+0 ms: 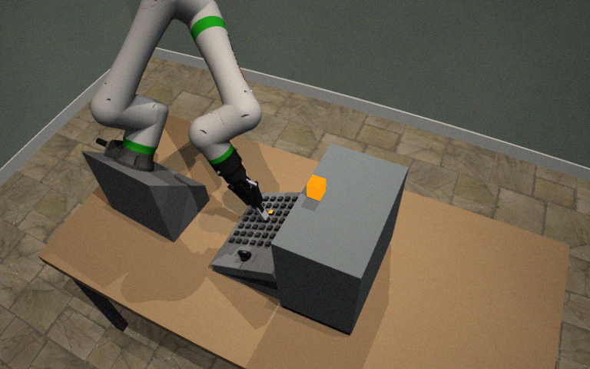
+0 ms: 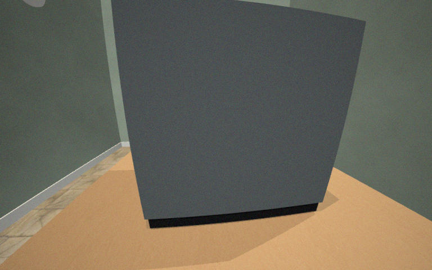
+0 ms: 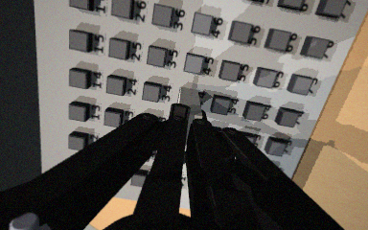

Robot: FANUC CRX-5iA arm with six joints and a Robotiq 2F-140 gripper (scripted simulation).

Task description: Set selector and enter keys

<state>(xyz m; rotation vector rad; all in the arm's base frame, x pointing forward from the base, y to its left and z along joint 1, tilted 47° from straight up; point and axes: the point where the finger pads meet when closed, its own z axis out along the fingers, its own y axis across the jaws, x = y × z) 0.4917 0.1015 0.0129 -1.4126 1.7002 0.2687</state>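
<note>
My gripper is now 30 mm short of the selector knob, 160 mm to the left of it and 30 mm above it. From my hand the other things lie so: sloped keypad: 50 mm ahead, 50 mm to the right, 80 mm below.
</note>
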